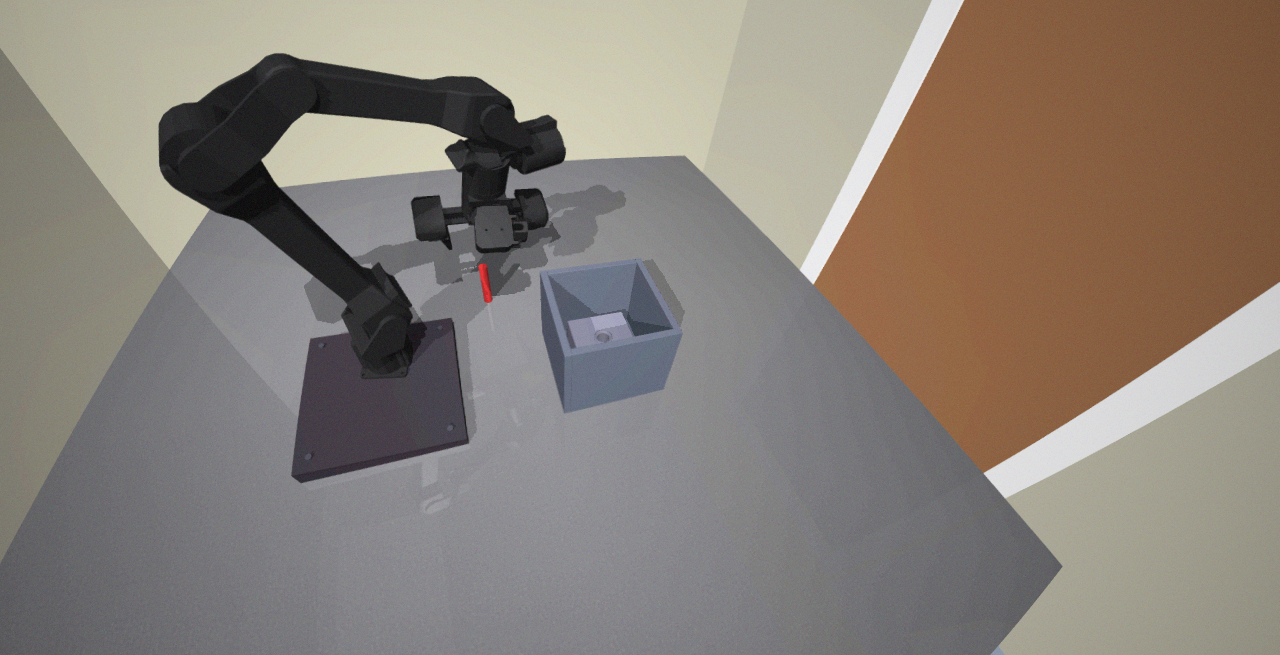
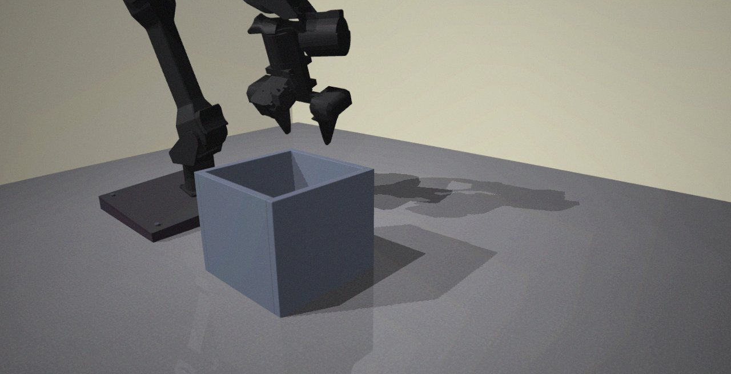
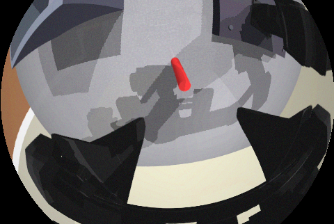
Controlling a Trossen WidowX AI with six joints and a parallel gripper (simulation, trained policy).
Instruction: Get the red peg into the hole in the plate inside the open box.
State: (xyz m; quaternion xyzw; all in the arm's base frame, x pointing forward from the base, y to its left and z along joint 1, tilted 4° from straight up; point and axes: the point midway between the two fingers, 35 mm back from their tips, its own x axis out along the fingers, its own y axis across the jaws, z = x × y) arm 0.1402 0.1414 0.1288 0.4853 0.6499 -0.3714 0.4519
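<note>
Now: gripper tip 8 cm above the red peg. From my gripper tip the other things lie so: pale plate (18 cm ahead, 16 cm to the right, 8 cm below).
</note>
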